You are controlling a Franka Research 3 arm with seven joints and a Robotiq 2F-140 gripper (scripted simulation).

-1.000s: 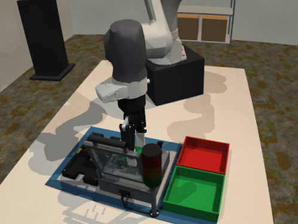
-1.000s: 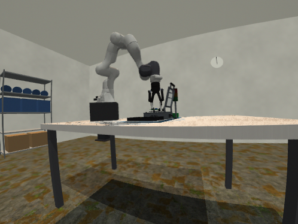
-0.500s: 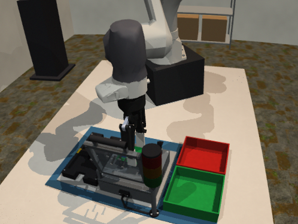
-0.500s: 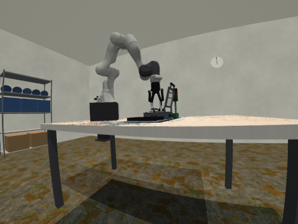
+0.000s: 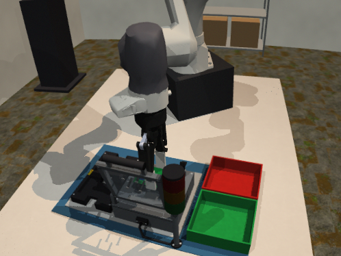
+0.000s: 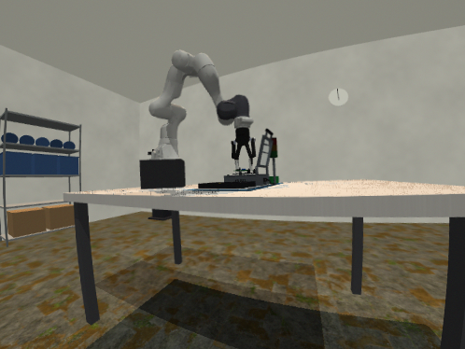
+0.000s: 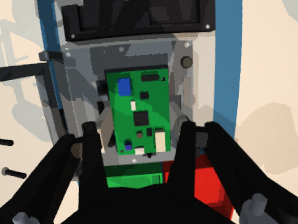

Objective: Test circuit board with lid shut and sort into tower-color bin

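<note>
Now: hand 2 cm above the green circuit board. From my hand the other things lie so: green bin: 7 cm ahead, 19 cm to the left, 9 cm below; tester plate: 1 cm ahead, 1 cm to the left, 4 cm below; clear lid: 12 cm ahead, 2 cm to the right, 8 cm above.
</note>
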